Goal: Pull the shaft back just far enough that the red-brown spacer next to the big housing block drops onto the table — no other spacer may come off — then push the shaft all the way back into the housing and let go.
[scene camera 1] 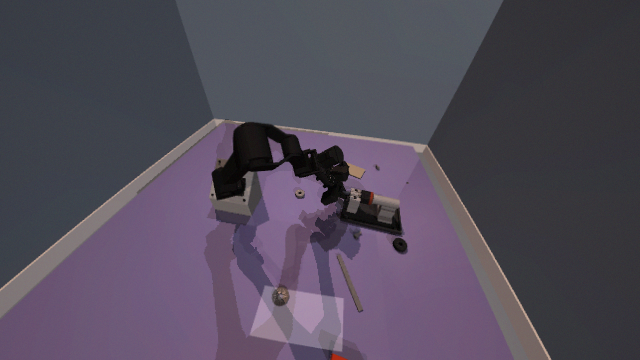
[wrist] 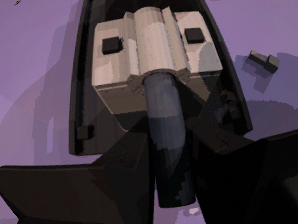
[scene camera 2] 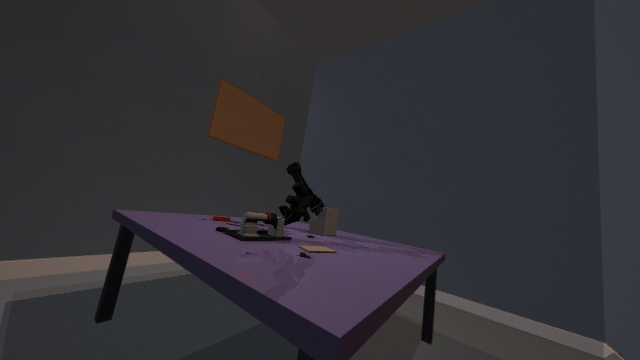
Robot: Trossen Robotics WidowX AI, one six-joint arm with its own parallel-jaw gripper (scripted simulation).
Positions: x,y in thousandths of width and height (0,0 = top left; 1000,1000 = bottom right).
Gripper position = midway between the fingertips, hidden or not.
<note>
I see my gripper (scene camera 1: 541,549) and a housing block (scene camera 1: 599,596).
My gripper also shows in the wrist view (wrist: 549,542). The housing block shows as well in the wrist view (wrist: 374,270) and in scene camera 2 (scene camera 2: 388,646).
</note>
